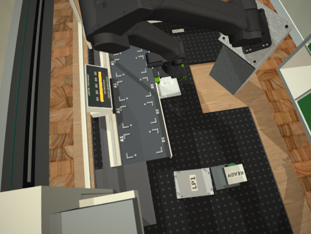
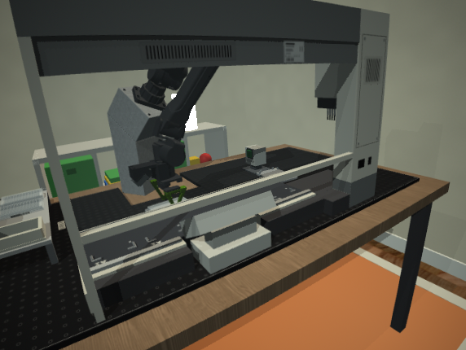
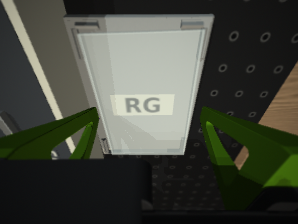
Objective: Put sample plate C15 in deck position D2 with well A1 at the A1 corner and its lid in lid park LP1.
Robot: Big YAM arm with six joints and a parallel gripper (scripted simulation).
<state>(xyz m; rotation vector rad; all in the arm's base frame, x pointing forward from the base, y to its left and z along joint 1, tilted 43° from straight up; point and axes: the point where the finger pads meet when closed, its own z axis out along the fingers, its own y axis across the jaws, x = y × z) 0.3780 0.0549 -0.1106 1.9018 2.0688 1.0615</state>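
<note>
My hand is 1 cm above the clear plate lid. From my hand the other things lie so: cream reservoir: 12 cm ahead, 40 cm to the right, 4 cm above; regrip nest RG: 1 cm ahead, 2 cm below; shelf label: 6 cm behind, 34 cm to the right, 3 cm below.
</note>
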